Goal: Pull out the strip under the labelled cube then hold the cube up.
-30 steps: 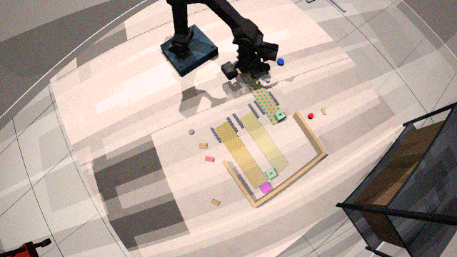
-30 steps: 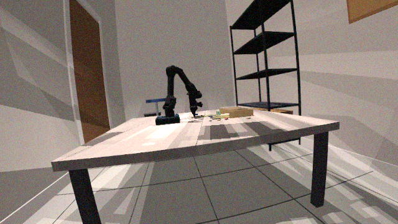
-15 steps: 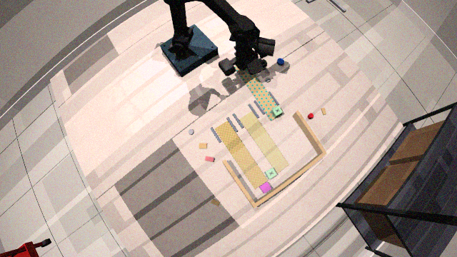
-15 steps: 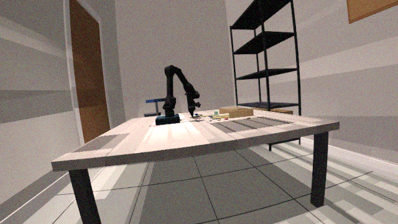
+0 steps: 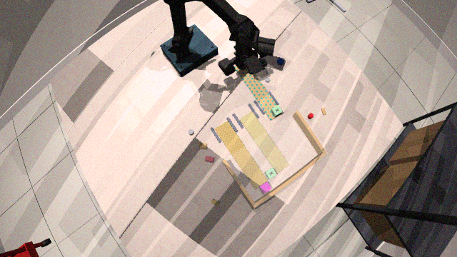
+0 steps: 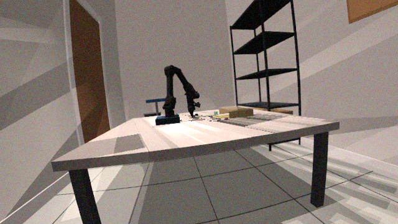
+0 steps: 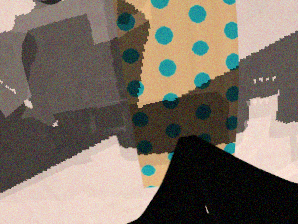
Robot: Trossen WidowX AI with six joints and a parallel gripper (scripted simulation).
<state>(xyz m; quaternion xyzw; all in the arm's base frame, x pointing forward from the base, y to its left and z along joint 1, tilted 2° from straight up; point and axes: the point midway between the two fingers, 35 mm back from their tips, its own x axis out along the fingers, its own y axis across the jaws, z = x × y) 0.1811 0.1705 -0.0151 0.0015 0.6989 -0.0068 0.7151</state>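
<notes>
Right now the dotted strip is 100 mm ahead of my gripper tip. The rest, counted from my gripper tip: blue ball 160 mm to the left, 50 mm ahead; then red peg 300 mm ahead, 110 mm to the left, 10 mm above; then tan chip 320 mm ahead, 180 mm to the left.
</notes>
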